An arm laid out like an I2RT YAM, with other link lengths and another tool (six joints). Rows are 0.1 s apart.
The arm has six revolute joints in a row. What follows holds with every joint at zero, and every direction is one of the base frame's. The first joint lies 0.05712 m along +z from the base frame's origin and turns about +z. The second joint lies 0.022 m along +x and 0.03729 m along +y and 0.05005 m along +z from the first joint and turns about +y. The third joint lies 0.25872 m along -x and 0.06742 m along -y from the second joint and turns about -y. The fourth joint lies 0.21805 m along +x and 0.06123 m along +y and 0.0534 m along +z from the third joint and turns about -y. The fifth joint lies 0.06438 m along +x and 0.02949 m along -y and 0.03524 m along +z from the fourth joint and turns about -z. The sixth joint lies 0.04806 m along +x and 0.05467 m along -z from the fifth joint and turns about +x. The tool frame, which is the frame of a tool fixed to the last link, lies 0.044 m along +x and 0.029 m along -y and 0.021 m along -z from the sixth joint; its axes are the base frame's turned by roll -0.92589, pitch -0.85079 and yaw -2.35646 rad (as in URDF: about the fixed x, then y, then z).
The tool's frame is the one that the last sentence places.
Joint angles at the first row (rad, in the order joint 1, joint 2, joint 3, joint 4, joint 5, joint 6):
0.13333 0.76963 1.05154 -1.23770 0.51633 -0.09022
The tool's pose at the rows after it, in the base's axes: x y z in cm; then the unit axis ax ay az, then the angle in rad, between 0 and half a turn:
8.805 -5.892 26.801 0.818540 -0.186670 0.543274 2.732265
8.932 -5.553 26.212 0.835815 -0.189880 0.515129 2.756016
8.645 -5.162 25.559 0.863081 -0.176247 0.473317 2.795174
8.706 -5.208 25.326 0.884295 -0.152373 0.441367 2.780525
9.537 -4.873 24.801 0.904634 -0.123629 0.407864 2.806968
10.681 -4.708 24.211 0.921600 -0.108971 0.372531 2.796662
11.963 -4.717 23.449 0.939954 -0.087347 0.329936 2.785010
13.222 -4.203 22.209 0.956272 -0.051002 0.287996 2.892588
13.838 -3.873 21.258 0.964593 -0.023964 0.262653 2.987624
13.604 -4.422 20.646 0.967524 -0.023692 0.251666 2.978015
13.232 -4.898 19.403 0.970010 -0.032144 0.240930 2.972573
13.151 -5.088 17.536 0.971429 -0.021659 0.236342 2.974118
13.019 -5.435 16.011 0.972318 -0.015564 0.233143 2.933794
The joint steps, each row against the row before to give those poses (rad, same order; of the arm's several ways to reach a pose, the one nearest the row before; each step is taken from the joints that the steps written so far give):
0.00008 0.04539 0.00000 -0.01911 -0.00492 0.01076
-0.00041 0.03091 0.00002 -0.03090 -0.04236 0.02325
-0.00460 0.02326 -0.00003 -0.05681 -0.06868 -0.01376
-0.00541 0.03358 -0.00038 -0.03658 -0.00727 -0.03745
0.00008 0.05303 -0.00076 -0.00728 -0.04118 -0.04798
-0.00044 0.07859 0.00003 0.00153 -0.00650 -0.01418
-0.01375 0.08924 -0.00004 0.00383 -0.00610 -0.03931
-0.02742 0.06600 0.00001 0.01562 -0.10910 -0.11287
-0.02788 0.03318 -0.00726 0.00954 -0.08850 -0.09845
-0.03393 0.00191 -0.02974 0.01296 0.00686 -0.03088
-0.03475 0.00041 -0.05721 0.03931 0.00000 -0.01568
-0.01100 0.00416 -0.08243 0.08010 0.00344 -0.03122
0.00037 0.01108 -0.07245 0.07629 0.04196 -0.00077

